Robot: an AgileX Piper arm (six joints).
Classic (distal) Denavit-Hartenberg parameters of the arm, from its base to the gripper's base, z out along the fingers. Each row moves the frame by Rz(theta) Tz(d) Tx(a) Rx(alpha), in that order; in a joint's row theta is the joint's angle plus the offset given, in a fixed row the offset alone. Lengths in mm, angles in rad.
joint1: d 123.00  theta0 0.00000  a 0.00  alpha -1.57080
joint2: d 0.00  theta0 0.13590  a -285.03  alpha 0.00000
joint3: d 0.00  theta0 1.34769  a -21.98  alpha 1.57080
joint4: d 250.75  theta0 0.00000  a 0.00  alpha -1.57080
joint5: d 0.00  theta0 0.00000  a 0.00  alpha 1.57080
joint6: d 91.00  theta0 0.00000  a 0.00  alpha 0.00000
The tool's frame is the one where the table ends.
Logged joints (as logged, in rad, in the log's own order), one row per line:
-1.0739, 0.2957, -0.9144, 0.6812, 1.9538, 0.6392
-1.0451, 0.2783, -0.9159, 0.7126, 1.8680, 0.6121
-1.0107, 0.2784, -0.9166, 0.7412, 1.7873, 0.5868
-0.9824, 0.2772, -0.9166, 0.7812, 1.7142, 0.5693
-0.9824, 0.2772, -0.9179, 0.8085, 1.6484, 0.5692
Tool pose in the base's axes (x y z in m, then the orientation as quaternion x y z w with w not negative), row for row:
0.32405, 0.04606, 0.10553, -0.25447, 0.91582, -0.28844, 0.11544
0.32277, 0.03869, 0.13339, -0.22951, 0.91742, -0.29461, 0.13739
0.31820, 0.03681, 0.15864, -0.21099, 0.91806, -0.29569, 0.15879
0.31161, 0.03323, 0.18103, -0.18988, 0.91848, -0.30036, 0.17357
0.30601, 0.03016, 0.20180, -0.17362, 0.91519, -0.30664, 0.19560
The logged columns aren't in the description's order. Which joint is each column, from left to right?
Columns, left to right: joint4, joint1, joint3, joint5, joint2, joint6.
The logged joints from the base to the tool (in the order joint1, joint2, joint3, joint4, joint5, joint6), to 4 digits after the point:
0.2957, 1.9538, -0.9144, -1.0739, 0.6812, 0.6392
0.2783, 1.8680, -0.9159, -1.0451, 0.7126, 0.6121
0.2784, 1.7873, -0.9166, -1.0107, 0.7412, 0.5868
0.2772, 1.7142, -0.9166, -0.9824, 0.7812, 0.5693
0.2772, 1.6484, -0.9179, -0.9824, 0.8085, 0.5692

